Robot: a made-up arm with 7 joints. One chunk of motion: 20 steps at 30 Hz.
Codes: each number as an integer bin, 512 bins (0 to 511) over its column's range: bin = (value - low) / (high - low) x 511, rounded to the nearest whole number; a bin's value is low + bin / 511 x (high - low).
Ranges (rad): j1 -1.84..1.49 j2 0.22..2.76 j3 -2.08..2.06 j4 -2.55..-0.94 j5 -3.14..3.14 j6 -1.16..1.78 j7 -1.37..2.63
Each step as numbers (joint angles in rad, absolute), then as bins.
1 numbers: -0.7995 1.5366 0.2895 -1.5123 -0.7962 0.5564 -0.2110
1 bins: 160 265 292 329 191 298 148
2 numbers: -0.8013 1.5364 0.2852 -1.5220 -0.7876 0.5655 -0.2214
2 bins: 159 265 292 326 191 300 147
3 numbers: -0.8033 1.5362 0.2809 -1.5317 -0.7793 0.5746 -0.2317
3 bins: 159 265 291 323 192 301 145
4 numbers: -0.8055 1.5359 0.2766 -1.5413 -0.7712 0.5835 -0.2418
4 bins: 159 265 291 320 193 303 144
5 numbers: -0.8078 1.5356 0.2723 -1.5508 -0.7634 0.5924 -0.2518
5 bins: 158 265 290 317 193 305 143
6 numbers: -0.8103 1.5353 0.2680 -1.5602 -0.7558 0.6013 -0.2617
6 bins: 158 265 290 314 194 306 142
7 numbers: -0.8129 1.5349 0.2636 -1.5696 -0.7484 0.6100 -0.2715
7 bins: 158 265 289 311 195 308 140
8 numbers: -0.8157 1.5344 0.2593 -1.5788 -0.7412 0.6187 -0.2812
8 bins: 157 264 289 308 195 309 139
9 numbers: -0.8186 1.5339 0.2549 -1.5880 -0.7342 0.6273 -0.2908
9 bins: 157 264 288 305 196 311 138
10 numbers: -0.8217 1.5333 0.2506 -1.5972 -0.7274 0.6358 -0.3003
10 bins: 156 264 288 302 196 312 137
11 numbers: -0.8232 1.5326 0.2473 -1.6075 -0.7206 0.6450 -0.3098
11 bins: 156 264 287 299 197 314 135
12 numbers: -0.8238 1.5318 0.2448 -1.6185 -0.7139 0.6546 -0.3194
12 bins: 156 264 287 296 197 315 134
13 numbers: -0.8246 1.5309 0.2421 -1.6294 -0.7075 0.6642 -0.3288
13 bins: 156 264 287 292 198 317 133
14 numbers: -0.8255 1.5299 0.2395 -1.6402 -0.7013 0.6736 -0.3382
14 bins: 156 264 286 289 198 319 132
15 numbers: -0.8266 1.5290 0.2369 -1.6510 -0.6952 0.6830 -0.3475
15 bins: 156 263 286 285 199 320 131
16 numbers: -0.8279 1.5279 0.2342 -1.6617 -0.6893 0.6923 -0.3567
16 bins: 155 263 286 282 199 322 129
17 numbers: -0.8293 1.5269 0.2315 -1.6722 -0.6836 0.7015 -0.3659
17 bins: 155 263 285 279 200 324 128
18 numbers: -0.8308 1.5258 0.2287 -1.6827 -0.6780 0.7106 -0.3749
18 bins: 155 263 285 275 200 325 127
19 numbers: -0.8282 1.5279 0.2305 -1.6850 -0.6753 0.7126 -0.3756
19 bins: 155 263 285 275 201 325 127
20 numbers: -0.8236 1.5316 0.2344 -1.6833 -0.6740 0.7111 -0.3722
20 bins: 156 264 286 275 201 325 127
